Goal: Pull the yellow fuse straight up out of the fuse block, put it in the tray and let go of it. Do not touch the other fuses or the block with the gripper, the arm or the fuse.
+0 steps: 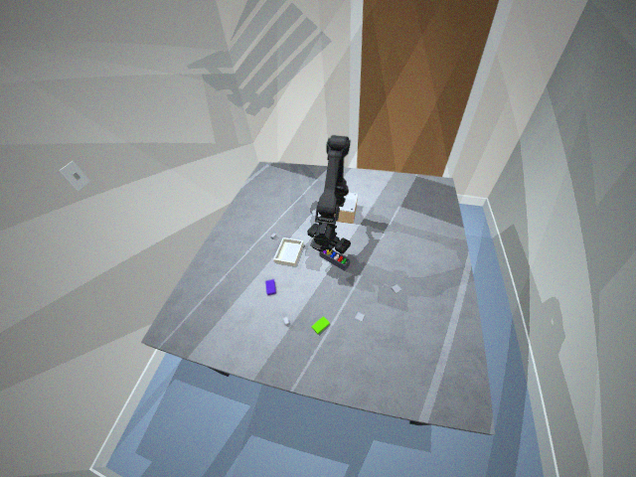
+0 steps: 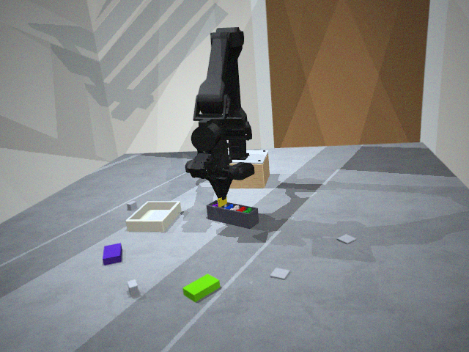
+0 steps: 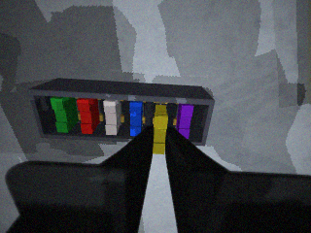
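The cream tray is 19 cm to the right of my gripper tip, 5 cm below it and 2 cm ahead of it. The rest, counted from my gripper tip: yellow fuse (1 cm below); then green block (32 cm ahead, 5 cm below, 4 cm to the left); then purple block (21 cm to the right, 21 cm ahead, 5 cm below).
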